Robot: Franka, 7 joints.
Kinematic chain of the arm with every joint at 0, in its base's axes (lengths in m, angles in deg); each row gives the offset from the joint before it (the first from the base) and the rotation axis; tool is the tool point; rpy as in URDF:
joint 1: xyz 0 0 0.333 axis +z
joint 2: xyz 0 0 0 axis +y
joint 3: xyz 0 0 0.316 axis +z
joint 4: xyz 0.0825 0 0 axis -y
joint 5: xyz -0.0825 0 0.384 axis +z
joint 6: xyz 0 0 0 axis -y
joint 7: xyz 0.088 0 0 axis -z
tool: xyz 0 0 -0.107 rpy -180 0 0
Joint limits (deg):
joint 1: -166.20..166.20
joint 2: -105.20..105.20
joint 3: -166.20..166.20
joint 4: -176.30..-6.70
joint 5: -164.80..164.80
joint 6: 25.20..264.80
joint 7: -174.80..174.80
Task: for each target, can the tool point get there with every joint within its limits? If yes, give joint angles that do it. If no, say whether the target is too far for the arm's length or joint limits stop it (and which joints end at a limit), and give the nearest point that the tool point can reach.
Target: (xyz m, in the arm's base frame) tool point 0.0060 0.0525 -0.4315
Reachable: no: joint limits stop it (at a limit: joint 2) | nearest point 0.0106 0.0928 -0.3257 | short by 0.113 m
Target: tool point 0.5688 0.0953 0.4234
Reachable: yes | joints -19.56 30.51 37.72 -79.48 -6.65 54.20 -107.82
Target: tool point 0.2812 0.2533 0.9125
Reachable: yes | joints -38.11 37.58 112.64 -74.40 -93.39 218.42 38.98
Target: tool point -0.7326 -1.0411 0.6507
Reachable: no: too far | nearest point -0.4790 -0.6807 0.5407 | short by 0.454 m
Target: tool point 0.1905 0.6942 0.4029
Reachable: yes | joints 56.12 59.25 55.44 -41.29 127.55 220.49 -70.29
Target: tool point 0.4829 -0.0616 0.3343
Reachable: yes | joints 104.92 -46.92 -116.16 -112.87 -139.75 216.48 35.30
